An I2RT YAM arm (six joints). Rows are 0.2 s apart.
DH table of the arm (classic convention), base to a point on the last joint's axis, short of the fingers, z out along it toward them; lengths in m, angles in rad. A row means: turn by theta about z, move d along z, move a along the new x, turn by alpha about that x. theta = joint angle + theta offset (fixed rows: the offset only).
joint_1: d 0.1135, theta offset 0, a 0.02, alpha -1.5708
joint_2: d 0, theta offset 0, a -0.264, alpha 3.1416
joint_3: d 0, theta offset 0.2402, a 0.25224, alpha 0
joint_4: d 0, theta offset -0.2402, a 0.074, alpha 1.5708
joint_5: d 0, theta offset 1.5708, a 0, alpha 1.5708
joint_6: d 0.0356, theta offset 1.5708, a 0, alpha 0
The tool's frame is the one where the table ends.
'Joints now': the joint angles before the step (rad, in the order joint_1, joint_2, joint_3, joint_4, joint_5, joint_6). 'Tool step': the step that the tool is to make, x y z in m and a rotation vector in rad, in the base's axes. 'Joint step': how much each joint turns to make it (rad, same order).
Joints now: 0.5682, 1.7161, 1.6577, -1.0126, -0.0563, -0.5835
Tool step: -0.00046, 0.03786, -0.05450, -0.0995, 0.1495, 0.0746
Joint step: 0.0847, 0.1373, -0.0183, -0.0233, 0.0001, 0.0107
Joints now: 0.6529, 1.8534, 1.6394, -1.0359, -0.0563, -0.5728
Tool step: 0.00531, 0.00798, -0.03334, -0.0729, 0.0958, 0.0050
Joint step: 0.0080, 0.0889, 0.0000, -0.0313, 0.0000, 0.0031
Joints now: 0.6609, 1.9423, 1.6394, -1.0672, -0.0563, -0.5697
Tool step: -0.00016, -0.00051, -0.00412, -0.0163, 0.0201, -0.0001
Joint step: -0.0007, 0.0103, 0.0000, -0.0156, 0.0004, -0.0007
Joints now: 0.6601, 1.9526, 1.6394, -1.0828, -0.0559, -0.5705
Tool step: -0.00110, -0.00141, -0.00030, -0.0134, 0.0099, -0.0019
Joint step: -0.0007, 0.0000, 0.0000, -0.0160, 0.0047, 0.0004
